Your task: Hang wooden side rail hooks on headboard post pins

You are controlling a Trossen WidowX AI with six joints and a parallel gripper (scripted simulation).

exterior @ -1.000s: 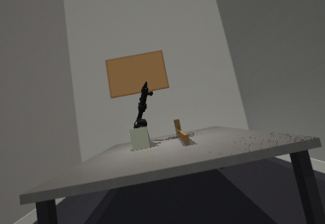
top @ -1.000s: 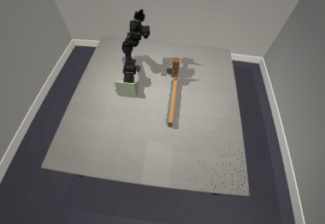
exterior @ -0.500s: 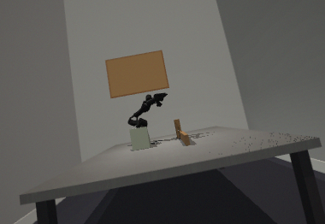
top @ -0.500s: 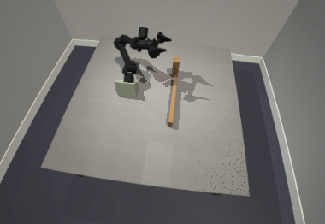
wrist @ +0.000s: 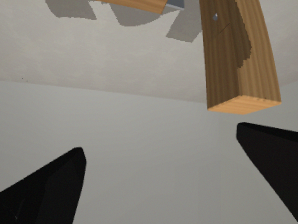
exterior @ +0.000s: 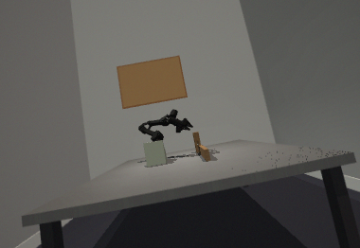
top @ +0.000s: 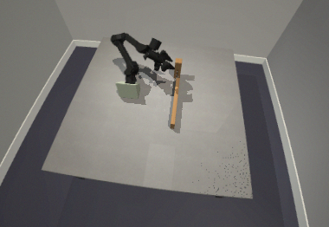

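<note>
Now: the wooden headboard post 40 mm ahead of my gripper tip, 90 mm to the left of it and 130 mm below it.
</note>
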